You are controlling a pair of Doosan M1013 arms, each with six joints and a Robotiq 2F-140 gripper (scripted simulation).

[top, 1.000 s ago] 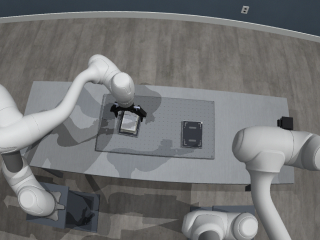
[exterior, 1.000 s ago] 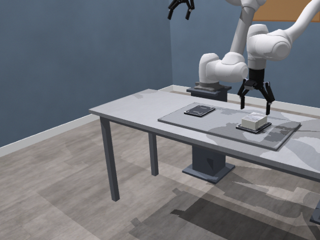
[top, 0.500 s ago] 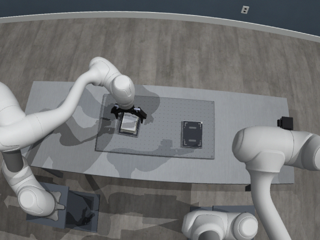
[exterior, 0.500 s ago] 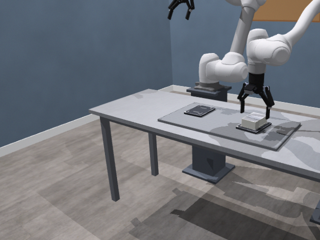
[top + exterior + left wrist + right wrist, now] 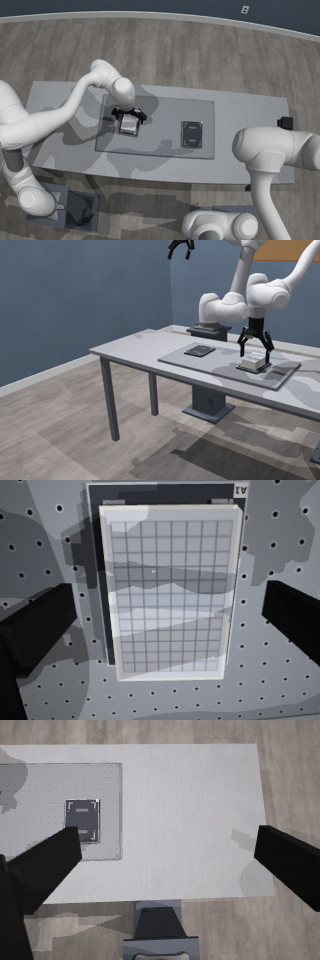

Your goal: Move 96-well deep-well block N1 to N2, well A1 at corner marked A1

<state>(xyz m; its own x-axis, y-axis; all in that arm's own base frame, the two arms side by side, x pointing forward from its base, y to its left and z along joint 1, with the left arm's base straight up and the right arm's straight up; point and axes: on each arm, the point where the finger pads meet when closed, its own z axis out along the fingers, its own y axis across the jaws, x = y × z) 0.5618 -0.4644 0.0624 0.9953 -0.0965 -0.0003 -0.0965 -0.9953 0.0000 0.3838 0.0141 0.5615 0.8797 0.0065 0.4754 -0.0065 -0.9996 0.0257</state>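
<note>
Now: left hand 2 cm above the white deep-well block. From my left hand the other things lie so: nest N1 (4 cm below); nest N2 (37 cm to the right, 4 cm below, 3 cm behind).
</note>
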